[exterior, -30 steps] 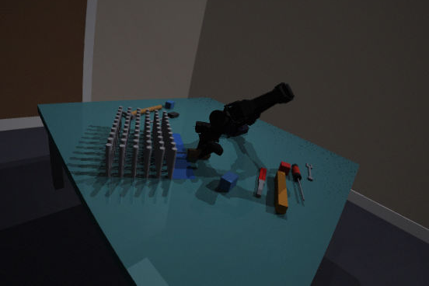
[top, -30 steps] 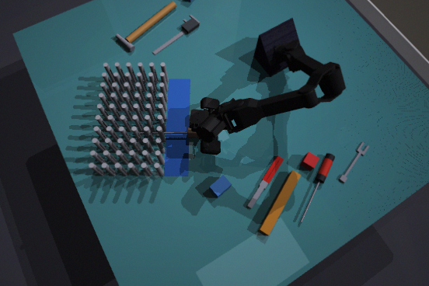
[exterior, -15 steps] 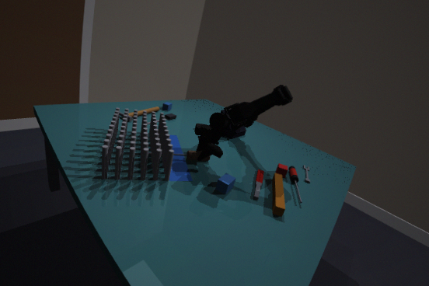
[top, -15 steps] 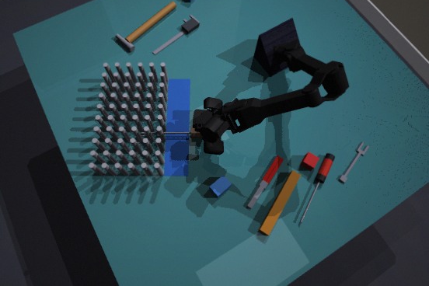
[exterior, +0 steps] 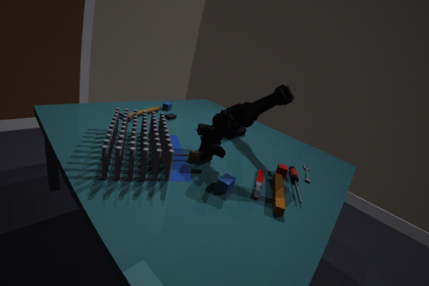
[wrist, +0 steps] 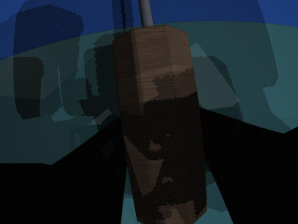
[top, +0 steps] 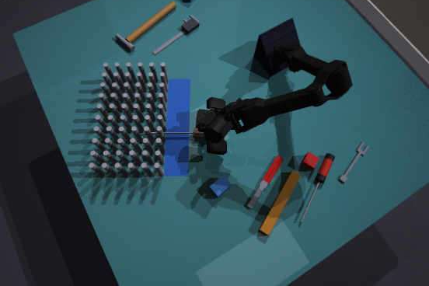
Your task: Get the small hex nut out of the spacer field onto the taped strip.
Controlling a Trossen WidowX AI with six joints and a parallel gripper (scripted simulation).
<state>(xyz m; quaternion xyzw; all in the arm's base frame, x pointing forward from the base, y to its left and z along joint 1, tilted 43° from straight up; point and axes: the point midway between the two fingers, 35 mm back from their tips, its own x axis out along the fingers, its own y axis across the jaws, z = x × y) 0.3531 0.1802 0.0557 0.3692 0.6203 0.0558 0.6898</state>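
The blue taped strip is 8 cm ahead of my gripper tip, 7 cm to the right of it and 1 cm below it. The rest, counted from my gripper tip: orange bar (13 cm behind, 31 cm to the left, 1 cm above); then red cube (28 cm behind, 23 cm to the left, 1 cm above); then small fork tool (43 cm behind, 29 cm to the left, 1 cm below).
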